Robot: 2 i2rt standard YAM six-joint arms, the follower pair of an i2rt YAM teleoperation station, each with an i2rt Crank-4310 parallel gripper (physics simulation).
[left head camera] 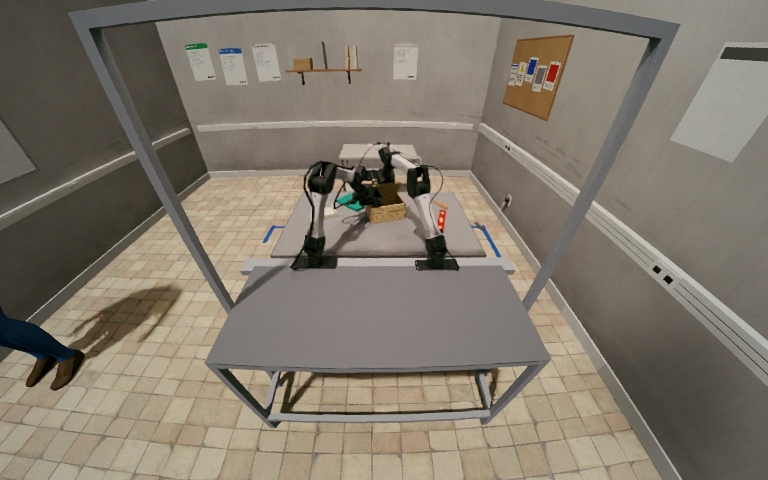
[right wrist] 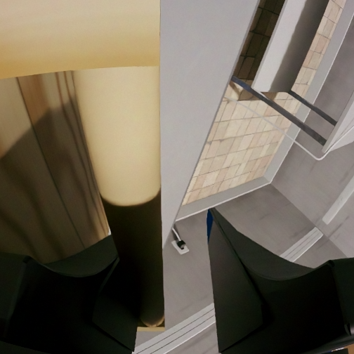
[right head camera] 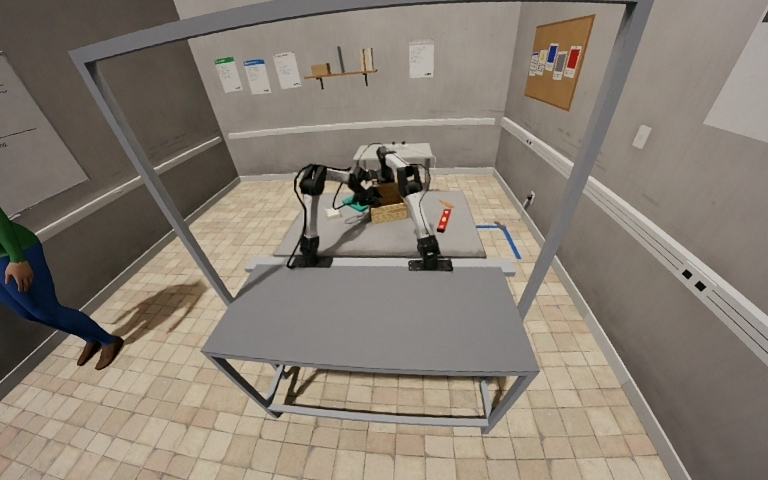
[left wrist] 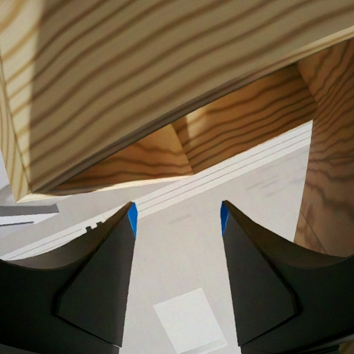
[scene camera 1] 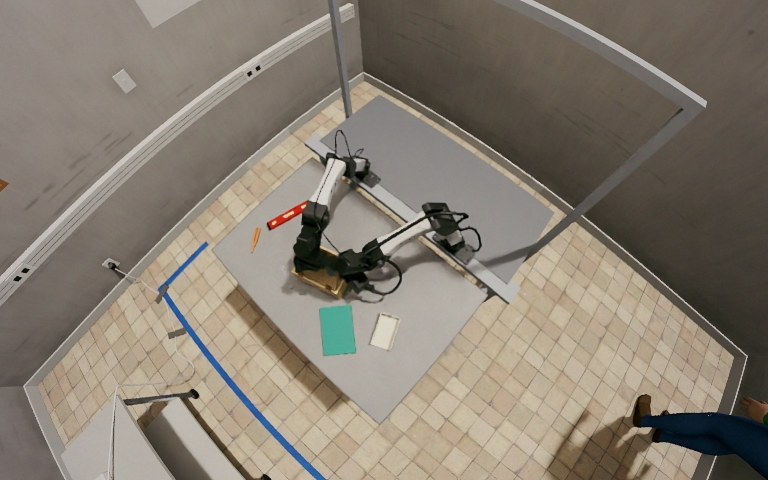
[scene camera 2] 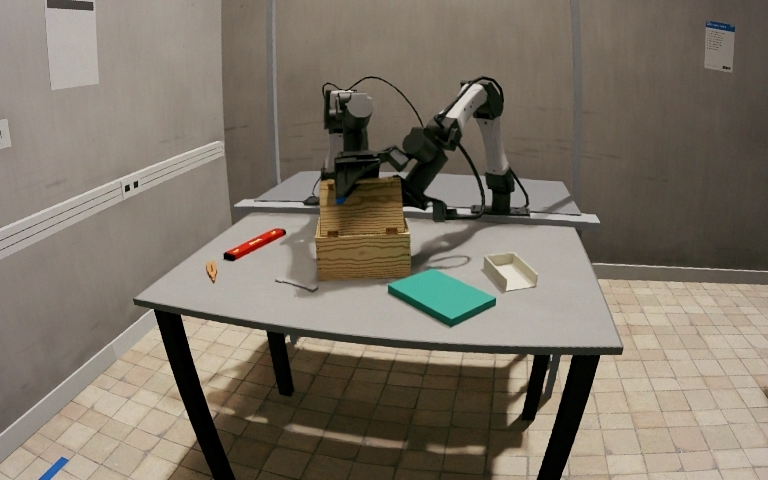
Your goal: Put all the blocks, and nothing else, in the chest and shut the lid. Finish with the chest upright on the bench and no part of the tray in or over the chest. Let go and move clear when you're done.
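Places are measured from the left arm's base along level axes (x back, y up, z left), in centimetres.
Where they show: left gripper, fingertip midpoint: (left head camera: 382,201) (right head camera: 382,201); right gripper, fingertip midpoint: (left head camera: 389,182) (right head camera: 390,182) (scene camera 1: 299,270) (scene camera 2: 339,201); left arm's base, link origin: (left head camera: 316,264) (right head camera: 312,263) (scene camera 1: 453,246) (scene camera 2: 500,212); right arm's base, link origin: (left head camera: 436,265) (right head camera: 430,266) (scene camera 1: 361,173).
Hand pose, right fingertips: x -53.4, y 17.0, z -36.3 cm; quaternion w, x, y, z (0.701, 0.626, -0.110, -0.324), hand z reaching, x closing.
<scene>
Each offset is from my right fingertips to the top centre of the thing.
The wooden chest {dx +7.8, dy +4.2, dz +2.6 cm} (left head camera: 387,213) (right head camera: 389,213) (scene camera 2: 363,257) (left wrist: 125,60) stands upright on the bench with its lid {dx +3.8, dy +4.2, dz +3.8 cm} (scene camera 2: 370,206) raised. The cream tray {dx +6.1, dy -15.0, dz +37.9 cm} (scene camera 1: 385,332) (scene camera 2: 510,275) lies apart from the chest, at the right in scene camera 2. My left gripper (left wrist: 178,205) is open and empty by the chest's opening, with the chest's wall at the top of the left wrist view. My right gripper (right wrist: 178,211) is open at the raised lid, its fingers either side of the board's edge, with a gap to one finger. No block shows; most of the chest's inside is hidden.
A teal slab {dx -6.6, dy -16.4, dz +23.0 cm} (scene camera 1: 337,330) (scene camera 2: 441,296) lies between chest and tray. A red level {dx +15.6, dy -16.6, dz -31.1 cm} (scene camera 1: 287,215) (scene camera 2: 254,244), an orange clip-like item {dx -4.3, dy -17.2, dz -34.5 cm} (scene camera 1: 256,240) (scene camera 2: 211,271) and a thin grey tool {dx -5.6, dy -17.5, dz -9.7 cm} (scene camera 2: 296,284) lie at the left in scene camera 2. Both forearms are close together over the chest.
</scene>
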